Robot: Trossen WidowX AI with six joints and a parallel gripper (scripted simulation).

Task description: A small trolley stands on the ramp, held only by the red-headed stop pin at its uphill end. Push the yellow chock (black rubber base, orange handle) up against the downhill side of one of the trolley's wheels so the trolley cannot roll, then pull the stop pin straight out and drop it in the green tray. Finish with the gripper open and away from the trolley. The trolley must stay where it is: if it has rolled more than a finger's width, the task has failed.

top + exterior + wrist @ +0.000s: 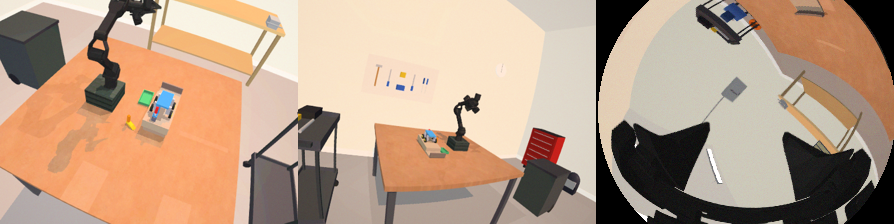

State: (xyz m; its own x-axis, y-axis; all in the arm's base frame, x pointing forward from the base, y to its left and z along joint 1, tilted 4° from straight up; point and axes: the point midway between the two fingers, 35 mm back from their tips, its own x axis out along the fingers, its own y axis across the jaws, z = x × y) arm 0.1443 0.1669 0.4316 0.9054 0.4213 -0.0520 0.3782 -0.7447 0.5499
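My gripper tip is 38 cm to the left of the yellow chock and 50 cm above it. Round my gripper tip: blue trolley 15 cm ahead, 26 cm to the right, 41 cm below; then red-headed stop pin 12 cm ahead, 35 cm to the right, 39 cm below; then green tray 4 cm ahead, 15 cm to the right, 52 cm below.
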